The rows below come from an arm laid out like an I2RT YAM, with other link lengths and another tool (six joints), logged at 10 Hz.
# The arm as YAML. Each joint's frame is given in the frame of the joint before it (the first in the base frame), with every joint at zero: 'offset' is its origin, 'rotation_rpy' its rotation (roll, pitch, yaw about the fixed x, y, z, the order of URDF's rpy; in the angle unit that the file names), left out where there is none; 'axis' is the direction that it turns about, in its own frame. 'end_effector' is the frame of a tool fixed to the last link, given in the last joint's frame.
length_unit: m
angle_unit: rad
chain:
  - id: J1
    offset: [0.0, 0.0, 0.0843]
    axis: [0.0, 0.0, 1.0]
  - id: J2
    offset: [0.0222, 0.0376, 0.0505]
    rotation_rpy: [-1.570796, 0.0, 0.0]
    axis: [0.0, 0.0, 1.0]
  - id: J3
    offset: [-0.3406, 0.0, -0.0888]
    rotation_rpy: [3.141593, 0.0, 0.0]
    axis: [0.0, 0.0, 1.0]
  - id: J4
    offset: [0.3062, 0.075, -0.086]
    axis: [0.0, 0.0, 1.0]
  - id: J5
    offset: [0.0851, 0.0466, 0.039]
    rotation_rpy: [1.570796, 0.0, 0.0]
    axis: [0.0, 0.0, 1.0]
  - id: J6
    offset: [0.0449, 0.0, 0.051]
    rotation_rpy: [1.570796, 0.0, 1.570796]
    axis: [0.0, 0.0, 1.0]
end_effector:
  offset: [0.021, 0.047, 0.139]
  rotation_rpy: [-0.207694, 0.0, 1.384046]
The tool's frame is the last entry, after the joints.
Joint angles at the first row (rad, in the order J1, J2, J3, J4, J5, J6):
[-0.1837, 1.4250, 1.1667, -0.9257, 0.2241, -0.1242]
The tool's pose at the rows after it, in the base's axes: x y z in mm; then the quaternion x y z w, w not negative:
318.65 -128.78 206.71 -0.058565 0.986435 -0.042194 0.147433
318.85 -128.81 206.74 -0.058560 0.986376 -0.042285 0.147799
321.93 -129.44 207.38 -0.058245 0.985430 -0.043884 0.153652
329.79 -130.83 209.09 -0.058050 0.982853 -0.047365 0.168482
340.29 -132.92 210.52 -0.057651 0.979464 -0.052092 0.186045
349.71 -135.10 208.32 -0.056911 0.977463 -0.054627 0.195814
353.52 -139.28 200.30 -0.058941 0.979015 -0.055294 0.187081
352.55 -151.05 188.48 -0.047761 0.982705 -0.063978 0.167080
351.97 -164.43 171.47 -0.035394 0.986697 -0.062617 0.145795
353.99 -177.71 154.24 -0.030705 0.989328 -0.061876 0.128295
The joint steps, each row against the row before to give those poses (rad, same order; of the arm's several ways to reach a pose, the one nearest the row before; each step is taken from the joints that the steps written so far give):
[0.0000, 0.0000, 0.0000, -0.0160, -0.0152, 0.0000]
[0.0000, 0.0000, 0.0000, 0.0008, 0.0000, 0.0000]
[0.0000, 0.0000, 0.0000, 0.0122, 0.0003, 0.0004]
[0.0000, 0.0000, 0.0000, 0.0309, -0.0003, 0.0000]
[0.0000, 0.0038, 0.0000, 0.0408, 0.0007, 0.0000]
[-0.0011, 0.0138, 0.0001, 0.0343, 0.0000, 0.0000]
[-0.0073, 0.0263, -0.0001, 0.0119, 0.0012, -0.0118]
[-0.0202, 0.0385, 0.0001, 0.0045, 0.0232, -0.0027]
[-0.0332, 0.0500, 0.0000, 0.0100, 0.0016, -0.0076]
[-0.0297, 0.0515, -0.0001, 0.0221, 0.0000, -0.0202]

